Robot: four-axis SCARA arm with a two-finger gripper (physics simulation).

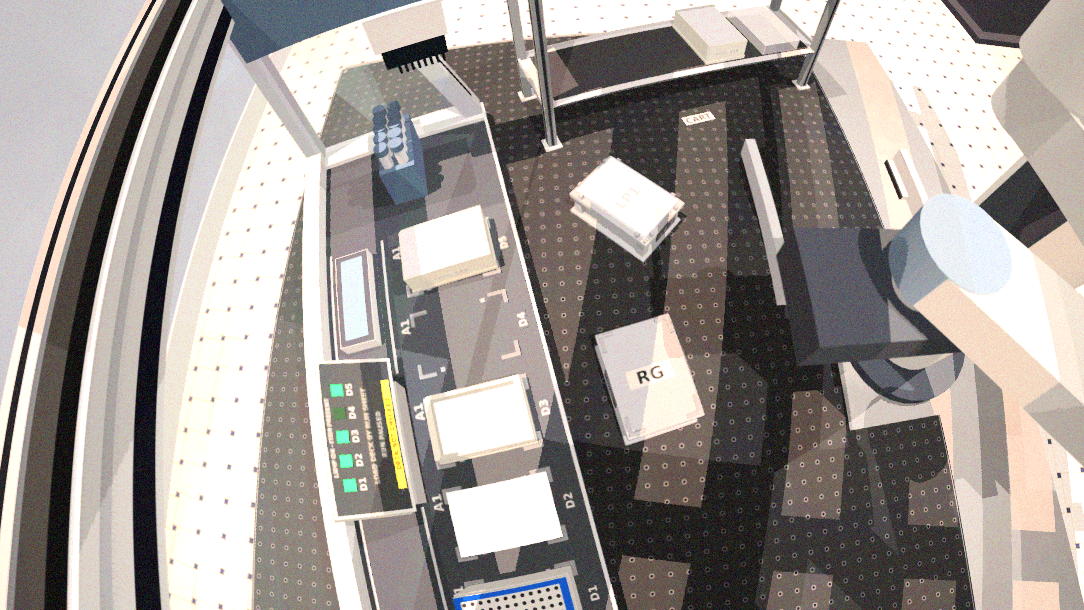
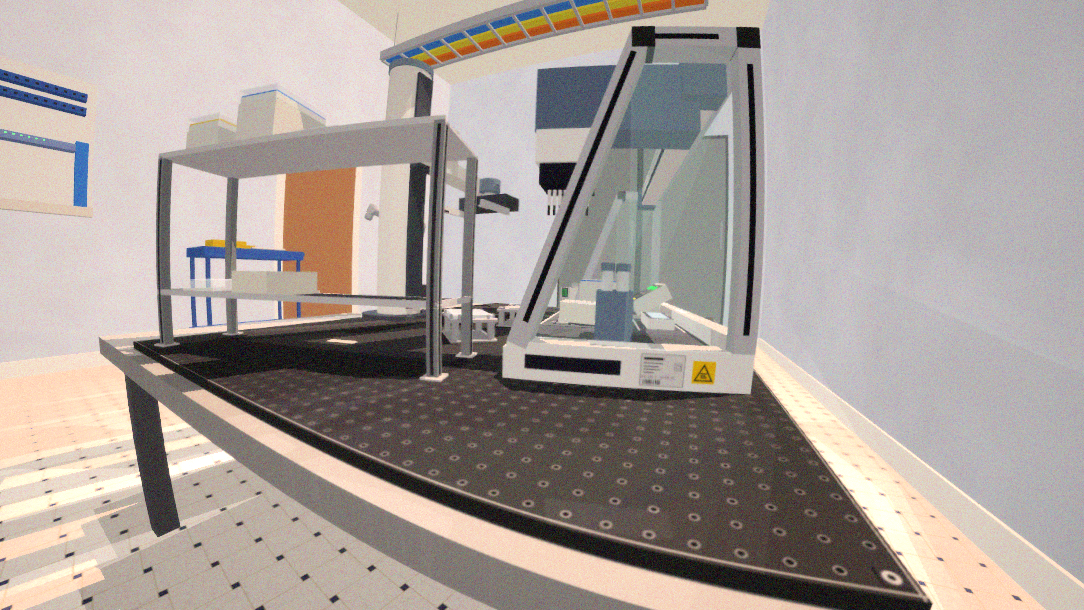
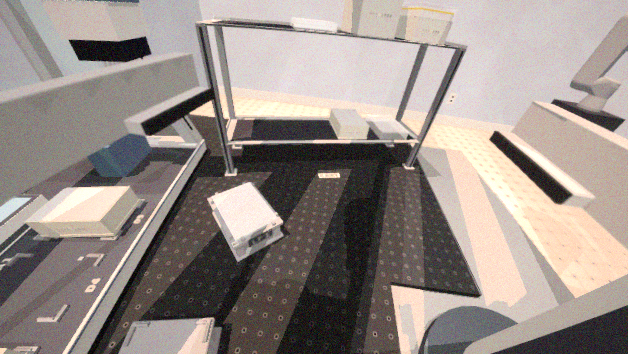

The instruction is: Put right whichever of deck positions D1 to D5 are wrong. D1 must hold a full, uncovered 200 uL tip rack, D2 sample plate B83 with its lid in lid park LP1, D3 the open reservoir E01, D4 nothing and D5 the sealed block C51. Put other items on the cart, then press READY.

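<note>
My gripper is open and empty, held high at the cart side of the bench. At D5 a cream block sits closed; its label is unreadable. D4 shows bare corner marks. D3 holds an open white reservoir, D2 a white plate, D1 a blue-rimmed tip rack, partly cut off, with dark holes showing. LP1 stand bears a pale translucent lid. A cream block and a pale flat item lie on the cart's lower shelf.
The RG stand is beside the deck. A blue tube rack stands past D5. The panel shows D4's lamp dark, the others green. Cart posts rise behind LP1.
</note>
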